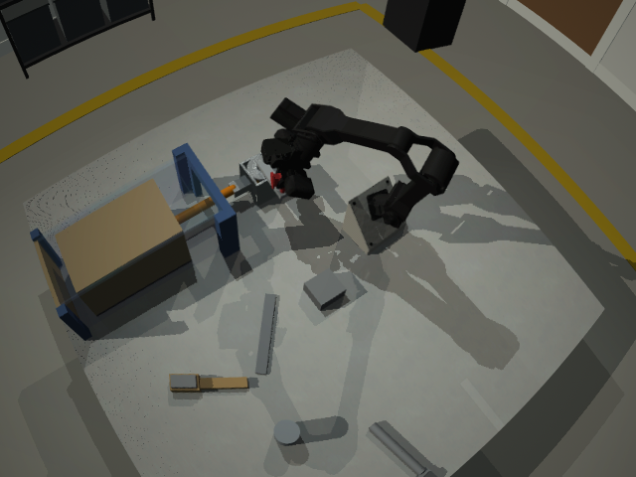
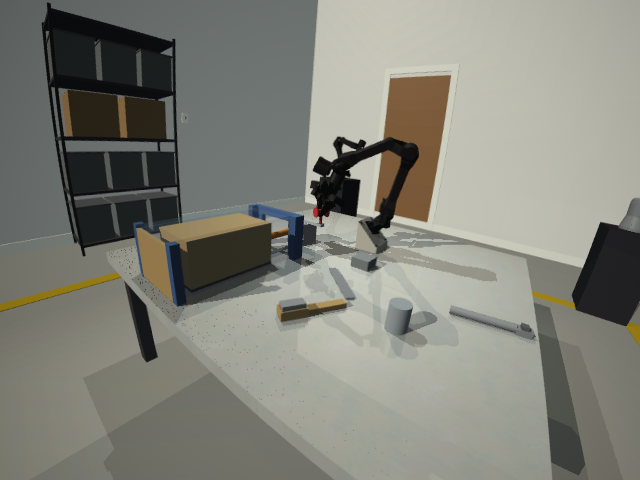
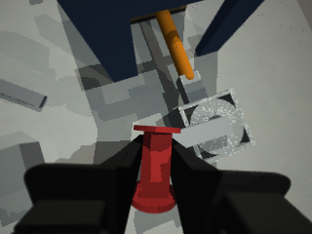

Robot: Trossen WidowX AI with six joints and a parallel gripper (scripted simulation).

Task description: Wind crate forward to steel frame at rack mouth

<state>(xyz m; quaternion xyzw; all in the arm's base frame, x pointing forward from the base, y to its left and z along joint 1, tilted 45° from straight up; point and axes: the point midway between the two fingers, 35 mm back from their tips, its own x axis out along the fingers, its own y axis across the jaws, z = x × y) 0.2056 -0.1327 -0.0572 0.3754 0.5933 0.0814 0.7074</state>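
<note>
Now: the winch handle 10 mm behind my gripper tip, 30 mm to the right of it and 30 mm below it. The rest, counted from my gripper tip: red knob: 10 mm behind, 10 mm to the left; then grey winch: 30 mm behind, 100 mm to the right, 100 mm below; then blue frame: 150 mm ahead, 80 mm to the right, 30 mm below.
</note>
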